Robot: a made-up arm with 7 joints. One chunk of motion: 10 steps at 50 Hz.
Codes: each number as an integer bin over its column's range. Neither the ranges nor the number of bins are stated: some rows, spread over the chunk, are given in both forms.
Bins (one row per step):
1: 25 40 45 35 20 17
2: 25 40 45 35 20 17
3: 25 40 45 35 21 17
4: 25 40 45 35 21 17
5: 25 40 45 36 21 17
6: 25 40 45 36 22 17
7: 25 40 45 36 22 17
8: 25 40 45 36 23 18
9: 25 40 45 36 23 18
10: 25 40 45 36 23 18
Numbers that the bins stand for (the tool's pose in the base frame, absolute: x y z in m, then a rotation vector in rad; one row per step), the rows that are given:
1: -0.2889 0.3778 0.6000 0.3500 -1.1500 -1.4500
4: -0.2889 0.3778 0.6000 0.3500 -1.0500 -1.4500
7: -0.2889 0.3778 0.6000 0.4500 -0.9500 -1.4500
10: -0.2889 0.3778 0.6000 0.4500 -0.8500 -1.3500
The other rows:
2: -0.2889 0.3778 0.6000 0.3500 -1.1500 -1.4500
3: -0.2889 0.3778 0.6000 0.3500 -1.0500 -1.4500
5: -0.2889 0.3778 0.6000 0.4500 -1.0500 -1.4500
6: -0.2889 0.3778 0.6000 0.4500 -0.9500 -1.4500
8: -0.2889 0.3778 0.6000 0.4500 -0.8500 -1.3500
9: -0.2889 0.3778 0.6000 0.4500 -0.8500 -1.3500

